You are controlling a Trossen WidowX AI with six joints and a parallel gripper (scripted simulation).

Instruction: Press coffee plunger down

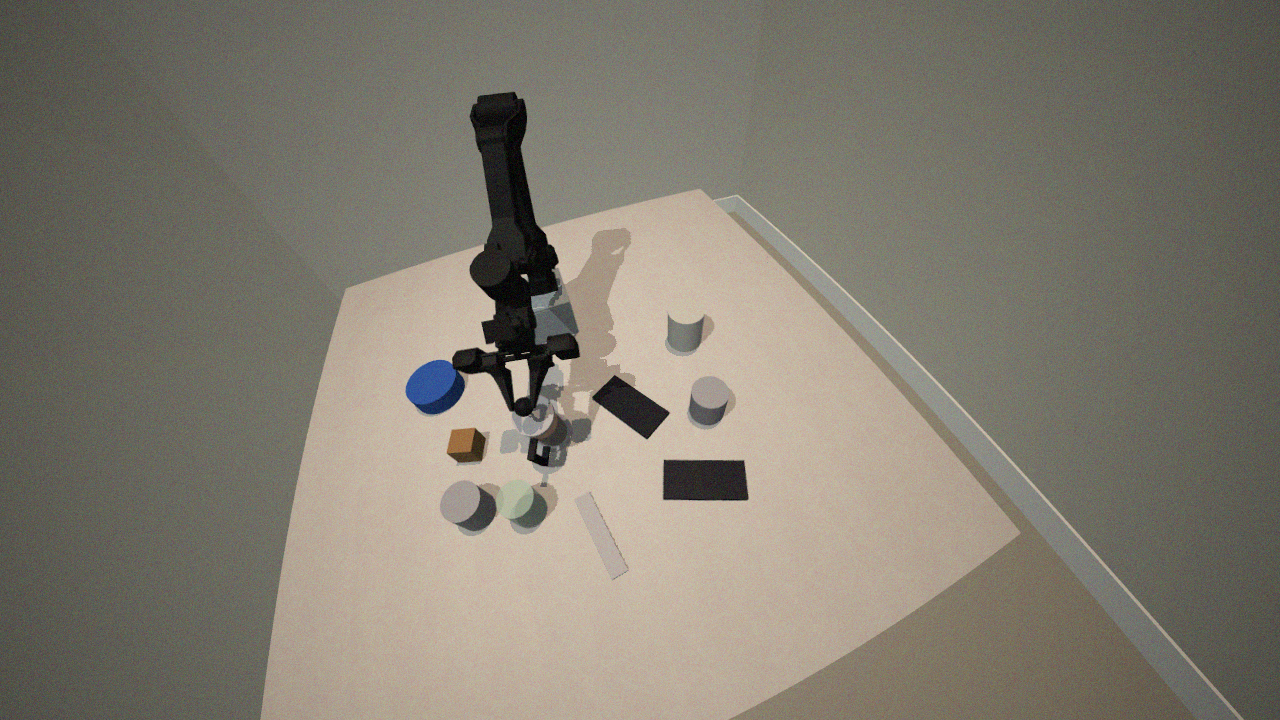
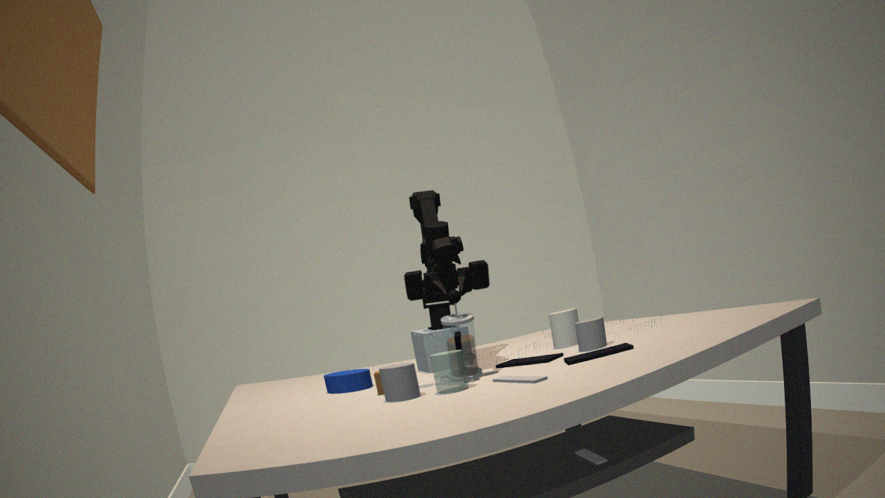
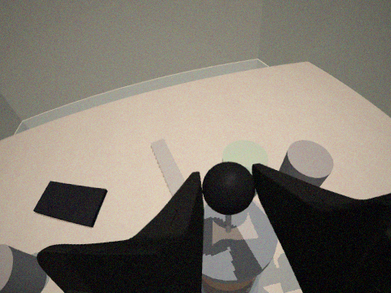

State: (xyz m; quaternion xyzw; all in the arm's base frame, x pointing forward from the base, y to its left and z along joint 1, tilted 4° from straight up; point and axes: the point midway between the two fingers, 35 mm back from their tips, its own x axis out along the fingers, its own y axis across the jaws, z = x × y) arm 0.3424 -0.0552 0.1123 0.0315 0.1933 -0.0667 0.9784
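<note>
My gripper tip is 1 cm past the glass coffee press and 10 cm above it. The rest, counted from my gripper tip: brown cube 6 cm behind, 17 cm to the right, 17 cm below; then blue disc 24 cm behind, 24 cm to the right, 17 cm below; then pale green cylinder 9 cm ahead, 6 cm to the right, 15 cm below.
</note>
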